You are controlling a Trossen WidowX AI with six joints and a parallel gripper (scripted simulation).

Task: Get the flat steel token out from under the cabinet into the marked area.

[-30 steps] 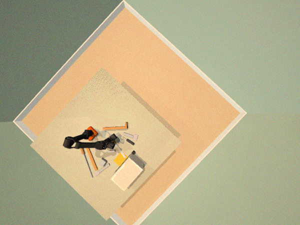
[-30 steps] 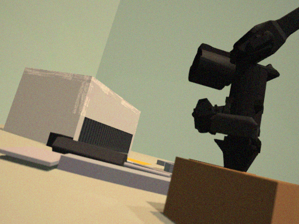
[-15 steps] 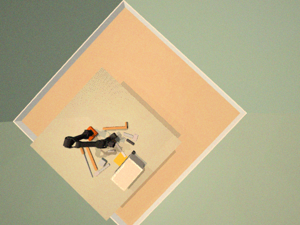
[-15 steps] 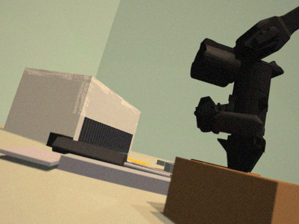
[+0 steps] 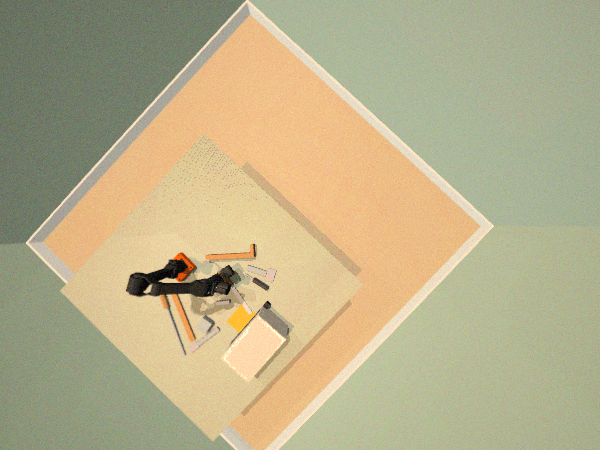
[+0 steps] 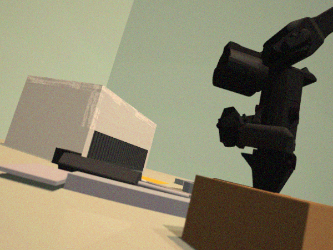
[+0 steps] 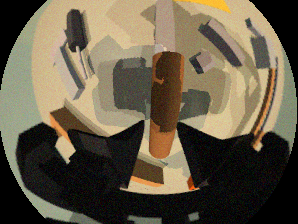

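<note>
Now: gripper tip 130 mm short of the dark screwdriver and 130 mm to the right of it. The rest, counted from my gripper tip: token (430 mm ahead, 60 mm to the right, 10 mm below); then orange stick (50 mm ahead, 340 mm to the right).
</note>
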